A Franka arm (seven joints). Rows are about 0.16 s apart.
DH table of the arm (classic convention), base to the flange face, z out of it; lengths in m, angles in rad. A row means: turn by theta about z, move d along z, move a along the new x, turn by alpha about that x. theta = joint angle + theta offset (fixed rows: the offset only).
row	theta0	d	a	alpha
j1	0	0.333	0	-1.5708
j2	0	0	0	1.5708
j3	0	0.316	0.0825	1.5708
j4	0	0	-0.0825	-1.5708
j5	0	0.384	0	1.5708
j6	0	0	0.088	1.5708
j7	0	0.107	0	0
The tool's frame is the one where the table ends.
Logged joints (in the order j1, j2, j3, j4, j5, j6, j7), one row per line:
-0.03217 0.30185 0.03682 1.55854 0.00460 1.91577 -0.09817
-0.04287 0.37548 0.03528 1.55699 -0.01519 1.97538 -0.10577
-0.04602 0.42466 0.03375 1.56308 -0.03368 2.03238 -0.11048
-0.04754 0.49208 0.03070 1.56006 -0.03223 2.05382 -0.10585
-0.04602 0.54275 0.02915 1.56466 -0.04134 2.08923 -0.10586
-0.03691 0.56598 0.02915 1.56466 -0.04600 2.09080 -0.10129
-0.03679 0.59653 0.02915 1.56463 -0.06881 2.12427 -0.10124
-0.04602 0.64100 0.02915 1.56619 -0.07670 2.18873 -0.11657
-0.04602 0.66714 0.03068 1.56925 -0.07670 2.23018 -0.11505
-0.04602 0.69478 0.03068 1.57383 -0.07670 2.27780 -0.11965
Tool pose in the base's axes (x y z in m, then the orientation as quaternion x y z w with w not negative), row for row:
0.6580 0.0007 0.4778 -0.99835 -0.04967 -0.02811 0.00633
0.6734 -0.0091 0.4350 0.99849 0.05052 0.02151 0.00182
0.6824 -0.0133 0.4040 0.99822 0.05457 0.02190 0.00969
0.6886 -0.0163 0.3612 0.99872 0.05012 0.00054 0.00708
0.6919 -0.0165 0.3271 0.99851 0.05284 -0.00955 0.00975
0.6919 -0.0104 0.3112 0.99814 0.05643 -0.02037 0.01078
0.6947 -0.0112 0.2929 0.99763 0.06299 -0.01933 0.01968
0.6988 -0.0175 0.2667 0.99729 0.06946 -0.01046 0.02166
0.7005 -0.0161 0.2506 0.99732 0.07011 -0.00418 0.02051
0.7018 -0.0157 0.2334 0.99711 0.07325 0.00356 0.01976
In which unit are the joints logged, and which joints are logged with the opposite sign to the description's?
The joints are logged in radians. Opposite sign: j4.
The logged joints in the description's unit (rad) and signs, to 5 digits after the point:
-0.03217 0.30185 0.03682 -1.55854 0.00460 1.91577 -0.09817
-0.04287 0.37548 0.03528 -1.55699 -0.01519 1.97538 -0.10577
-0.04602 0.42466 0.03375 -1.56308 -0.03368 2.03238 -0.11048
-0.04754 0.49208 0.03070 -1.56006 -0.03223 2.05382 -0.10585
-0.04602 0.54275 0.02915 -1.56466 -0.04134 2.08923 -0.10586
-0.03691 0.56598 0.02915 -1.56466 -0.04600 2.09080 -0.10129
-0.03679 0.59653 0.02915 -1.56463 -0.06881 2.12427 -0.10124
-0.04602 0.64100 0.02915 -1.56619 -0.07670 2.18873 -0.11657
-0.04602 0.66714 0.03068 -1.56925 -0.07670 2.23018 -0.11505
-0.04602 0.69478 0.03068 -1.57383 -0.07670 2.27780 -0.11965

